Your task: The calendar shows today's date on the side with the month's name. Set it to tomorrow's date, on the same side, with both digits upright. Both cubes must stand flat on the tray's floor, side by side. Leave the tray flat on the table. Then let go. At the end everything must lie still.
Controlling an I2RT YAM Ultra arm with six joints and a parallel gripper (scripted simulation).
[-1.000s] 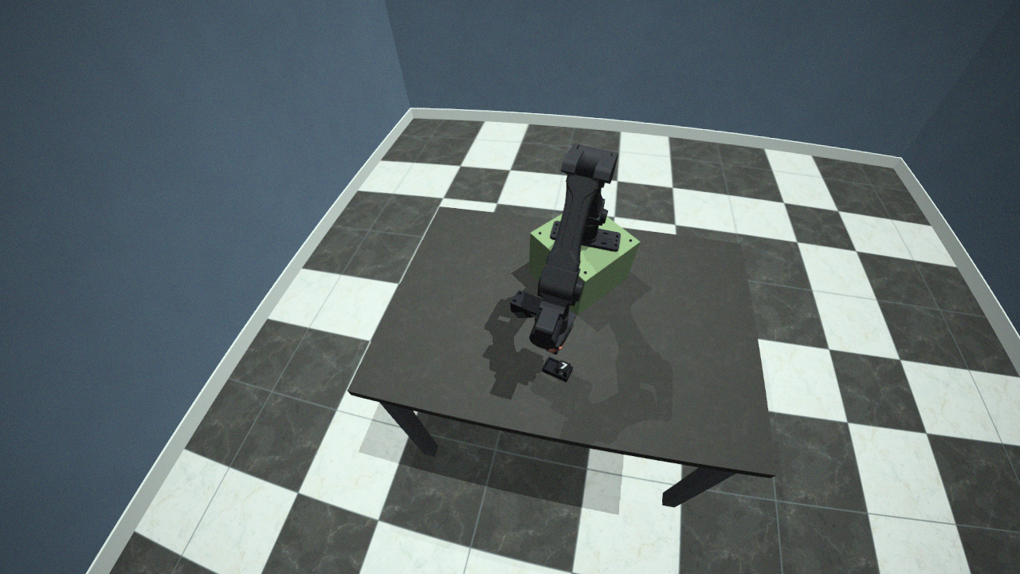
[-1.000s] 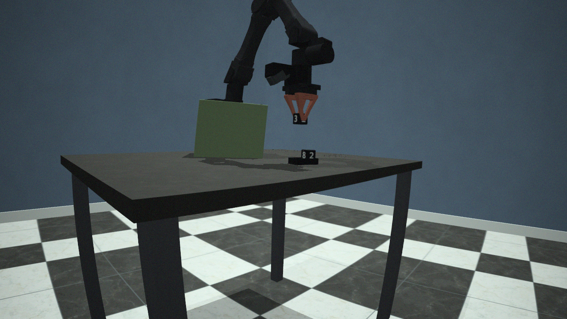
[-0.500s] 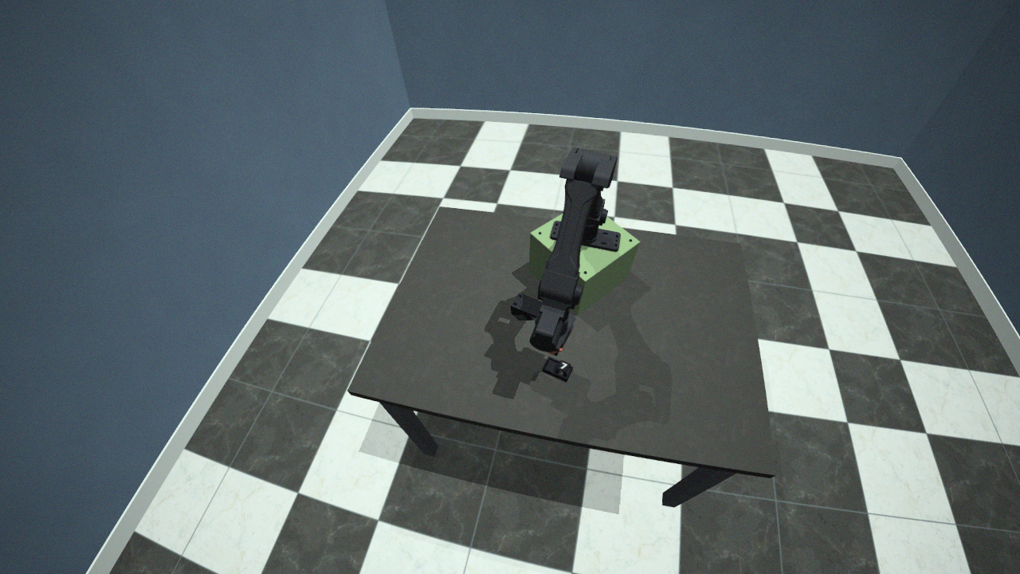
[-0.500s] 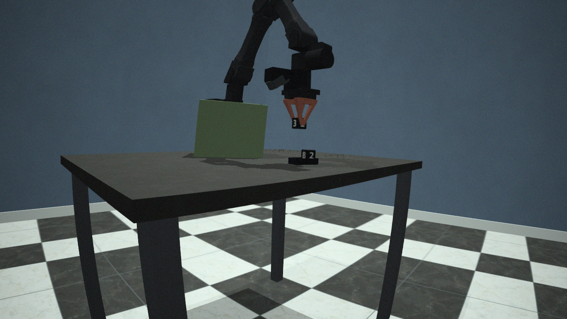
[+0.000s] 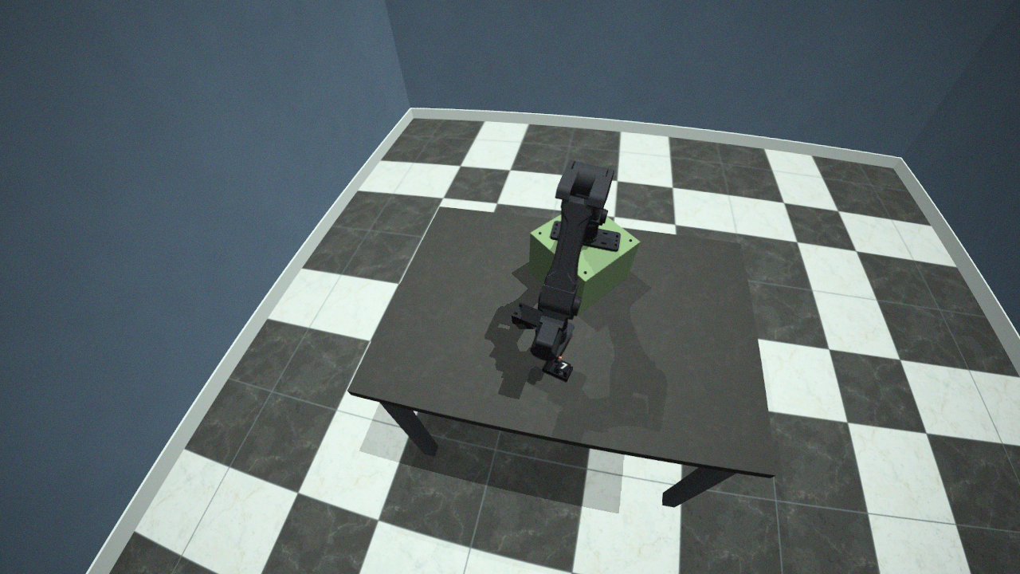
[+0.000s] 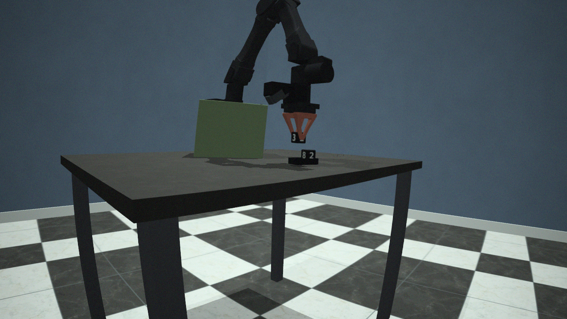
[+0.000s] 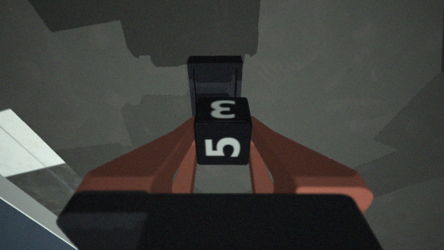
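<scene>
My hand is 1 cm short of the black tray, 2 cm to the right of it and 7 cm above it. From my hand the other things lie so: calendar cube: right at my hand.
</scene>
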